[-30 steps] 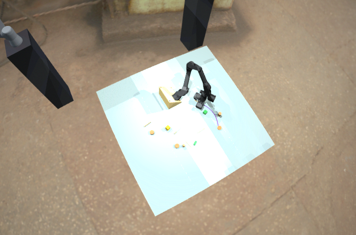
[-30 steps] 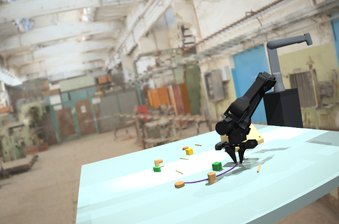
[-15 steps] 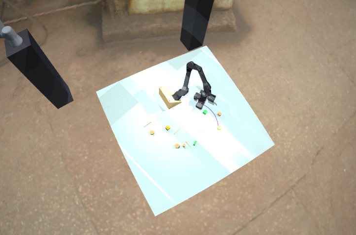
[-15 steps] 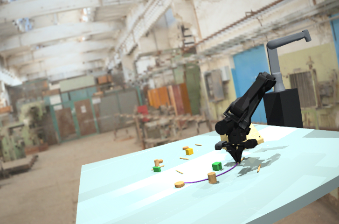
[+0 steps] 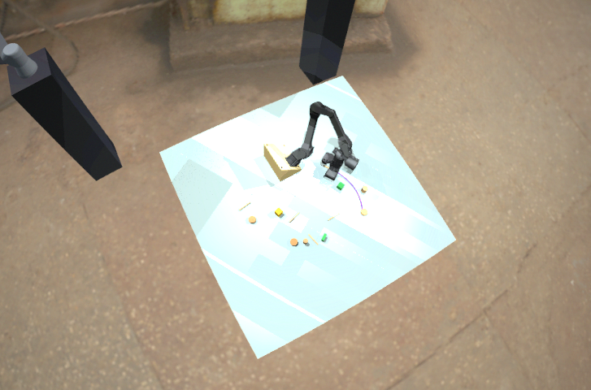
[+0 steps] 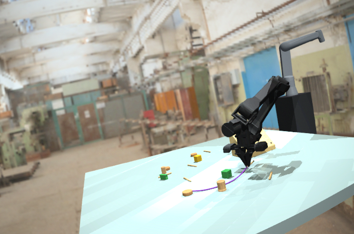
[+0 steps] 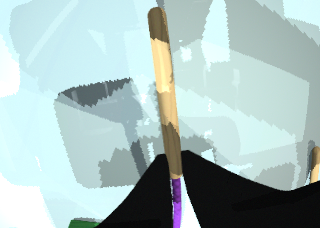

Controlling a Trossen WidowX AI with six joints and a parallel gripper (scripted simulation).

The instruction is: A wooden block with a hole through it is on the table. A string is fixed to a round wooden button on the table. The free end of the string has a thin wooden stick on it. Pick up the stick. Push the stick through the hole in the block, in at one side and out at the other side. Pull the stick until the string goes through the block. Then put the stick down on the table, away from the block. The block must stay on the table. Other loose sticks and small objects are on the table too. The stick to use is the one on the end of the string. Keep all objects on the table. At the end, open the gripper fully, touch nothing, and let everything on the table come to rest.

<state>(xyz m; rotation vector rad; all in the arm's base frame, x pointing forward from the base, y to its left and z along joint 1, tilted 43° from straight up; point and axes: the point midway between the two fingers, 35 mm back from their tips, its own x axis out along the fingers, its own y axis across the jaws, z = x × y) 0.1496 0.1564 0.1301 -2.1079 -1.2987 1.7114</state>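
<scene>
The green cube lies 10 cm ahead of my gripper tip and 2 cm to the right of it. Round my gripper tip: thin wooden stick (1 cm to the right, 1 cm behind); round wooden button (29 cm ahead, 2 cm to the left, 1 cm below); yellow cube (40 cm to the right, 6 cm ahead).
</scene>
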